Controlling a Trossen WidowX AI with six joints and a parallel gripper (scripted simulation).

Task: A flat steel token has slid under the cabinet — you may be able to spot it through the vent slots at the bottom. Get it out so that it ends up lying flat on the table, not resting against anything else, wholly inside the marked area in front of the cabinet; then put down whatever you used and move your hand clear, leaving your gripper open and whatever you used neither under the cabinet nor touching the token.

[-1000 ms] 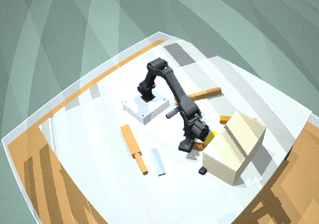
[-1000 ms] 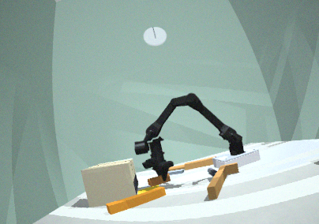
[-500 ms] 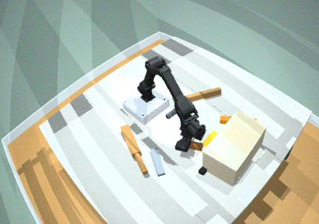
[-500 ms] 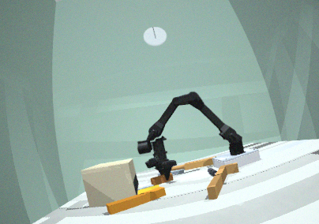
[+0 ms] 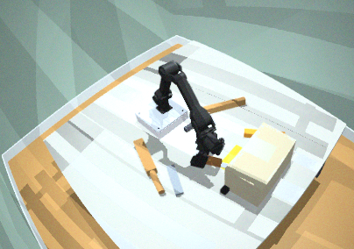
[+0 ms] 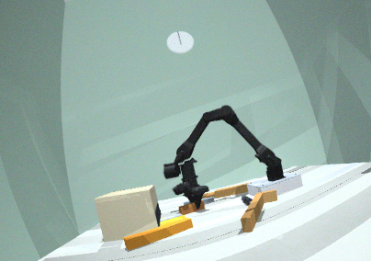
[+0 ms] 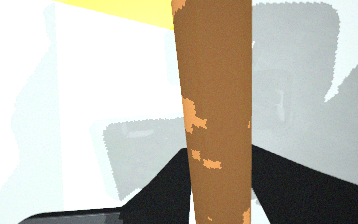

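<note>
The grey flat bar is 17 cm to the right of my gripper tip and 1 cm behind it. The rest, counted from my gripper tip: orange paddle: 22 cm to the right, 12 cm behind, 1 cm above; then orange bar: 31 cm to the left, 10 cm ahead, 1 cm above.
</note>
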